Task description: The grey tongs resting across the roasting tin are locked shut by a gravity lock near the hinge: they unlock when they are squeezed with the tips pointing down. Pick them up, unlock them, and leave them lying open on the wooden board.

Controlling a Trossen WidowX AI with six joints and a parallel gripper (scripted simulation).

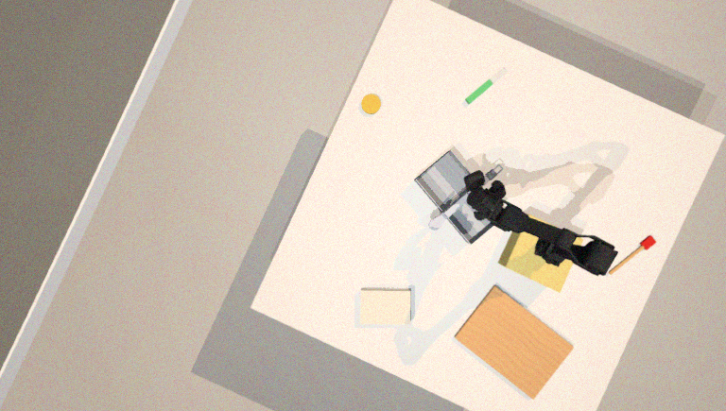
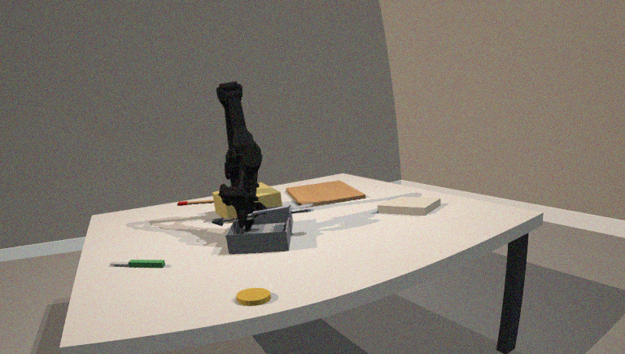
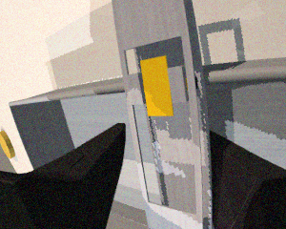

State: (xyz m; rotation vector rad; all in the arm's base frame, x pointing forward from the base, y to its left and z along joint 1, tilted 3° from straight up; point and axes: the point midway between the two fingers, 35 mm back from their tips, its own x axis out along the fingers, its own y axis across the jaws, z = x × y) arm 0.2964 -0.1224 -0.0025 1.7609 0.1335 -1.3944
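Now: gripper tip 50 mm to the right of the grey roasting tin and 20 mm short of it. Round my gripper tip: yellow lock piece 30 mm behind, 30 mm above, 10 mm to the right; yellow disc 420 mm ahead, 180 mm to the right, 20 mm below; cream slab 510 mm to the left, 150 mm ahead, 20 mm below.
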